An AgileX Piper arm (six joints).
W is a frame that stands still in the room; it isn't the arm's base.
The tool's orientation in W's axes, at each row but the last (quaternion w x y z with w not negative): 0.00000 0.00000 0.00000 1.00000; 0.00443 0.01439 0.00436 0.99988; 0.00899 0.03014 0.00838 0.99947; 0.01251 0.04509 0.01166 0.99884; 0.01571 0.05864 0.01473 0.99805; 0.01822 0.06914 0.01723 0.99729; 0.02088 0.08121 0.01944 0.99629; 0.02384 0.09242 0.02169 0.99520; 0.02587 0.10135 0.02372 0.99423; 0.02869 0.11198 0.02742 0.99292; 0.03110 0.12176 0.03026 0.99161; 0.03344 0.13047 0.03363 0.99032
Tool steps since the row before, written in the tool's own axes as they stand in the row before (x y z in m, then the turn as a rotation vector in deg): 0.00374 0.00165 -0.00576 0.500 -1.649 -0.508; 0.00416 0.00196 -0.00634 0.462 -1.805 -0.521; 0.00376 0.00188 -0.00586 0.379 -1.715 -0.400; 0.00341 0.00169 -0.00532 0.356 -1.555 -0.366; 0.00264 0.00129 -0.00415 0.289 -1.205 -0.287; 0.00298 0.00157 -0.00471 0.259 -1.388 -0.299; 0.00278 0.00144 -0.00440 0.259 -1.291 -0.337; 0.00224 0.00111 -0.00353 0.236 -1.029 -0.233; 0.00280 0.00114 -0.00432 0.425 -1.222 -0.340; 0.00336 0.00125 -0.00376 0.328 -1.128 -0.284; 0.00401 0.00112 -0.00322 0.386 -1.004 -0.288; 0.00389 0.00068 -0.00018 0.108 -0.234 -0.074
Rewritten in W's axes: -0.00374 -0.00165 -0.00576 -0.500 1.649 -0.508; -0.00436 -0.00198 -0.00620 -0.461 1.805 -0.523; -0.00414 -0.00190 -0.00559 -0.372 1.715 -0.406; -0.00392 -0.00172 -0.00495 -0.350 1.555 -0.370; -0.00315 -0.00132 -0.00377 -0.285 1.206 -0.289; -0.00366 -0.00160 -0.00420 -0.251 1.387 -0.312; -0.00351 -0.00147 -0.00383 -0.261 1.289 -0.345; -0.00290 -0.00113 -0.00300 -0.230 1.030 -0.235; -0.00367 -0.00116 -0.00361 -0.428 1.229 -0.312; -0.00418 -0.00121 -0.00284 -0.325 1.132 -0.273; -0.00473 -0.00101 -0.00208 -0.389 1.012 -0.254; -0.00383 -0.00040 0.00087 -0.110 0.237 -0.061
